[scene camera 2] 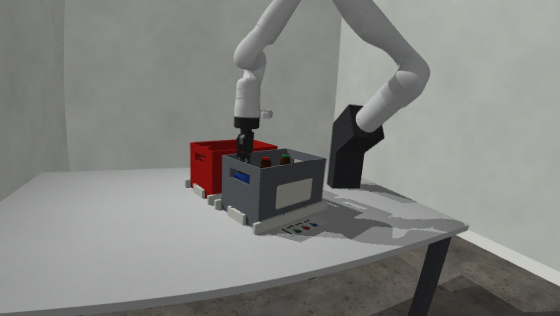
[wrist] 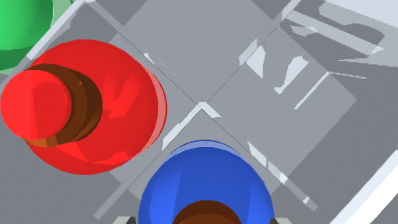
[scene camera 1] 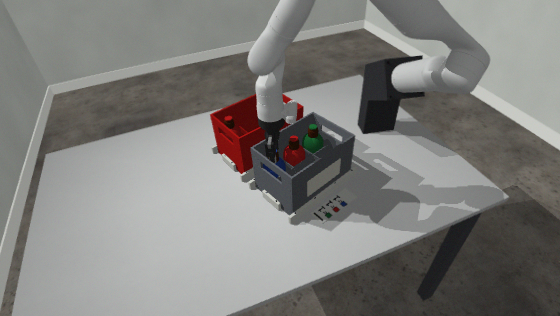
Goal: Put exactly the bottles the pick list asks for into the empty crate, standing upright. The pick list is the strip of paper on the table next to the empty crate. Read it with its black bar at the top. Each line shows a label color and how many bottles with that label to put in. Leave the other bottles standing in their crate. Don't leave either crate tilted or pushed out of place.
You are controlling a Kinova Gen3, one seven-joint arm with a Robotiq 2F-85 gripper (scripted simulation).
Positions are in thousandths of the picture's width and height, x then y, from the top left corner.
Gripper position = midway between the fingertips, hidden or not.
I see my gripper (scene camera 2: 437, 530), a red crate (scene camera 1: 437, 359) and a grey crate (scene camera 2: 487, 606).
The red crate is seen too in scene camera 2 (scene camera 2: 372, 559). The grey crate is seen too in the wrist view (wrist: 780, 440) and in scene camera 1 (scene camera 1: 535, 584). The wrist view misses the red crate: it is out of frame.
